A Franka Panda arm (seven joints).
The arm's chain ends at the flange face. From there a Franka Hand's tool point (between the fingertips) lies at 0.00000 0.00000 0.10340 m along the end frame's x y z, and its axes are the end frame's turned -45 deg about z.
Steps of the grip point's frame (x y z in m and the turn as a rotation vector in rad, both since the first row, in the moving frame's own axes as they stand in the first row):
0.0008, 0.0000, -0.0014, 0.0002, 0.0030, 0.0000
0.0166, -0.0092, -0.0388, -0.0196, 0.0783, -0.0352
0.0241, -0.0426, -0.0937, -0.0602, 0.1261, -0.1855
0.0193, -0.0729, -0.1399, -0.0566, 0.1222, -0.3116
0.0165, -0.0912, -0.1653, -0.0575, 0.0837, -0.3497
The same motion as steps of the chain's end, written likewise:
0.0004, -0.0003, -0.0014, 0.0023, 0.0020, 0.0000
-0.0018, -0.0138, -0.0385, 0.0415, 0.0692, -0.0352
-0.0261, -0.0411, -0.0927, 0.0466, 0.1317, -0.1855
-0.0500, -0.0585, -0.1390, 0.0464, 0.1264, -0.3116
-0.0626, -0.0725, -0.1648, 0.0185, 0.0998, -0.3497

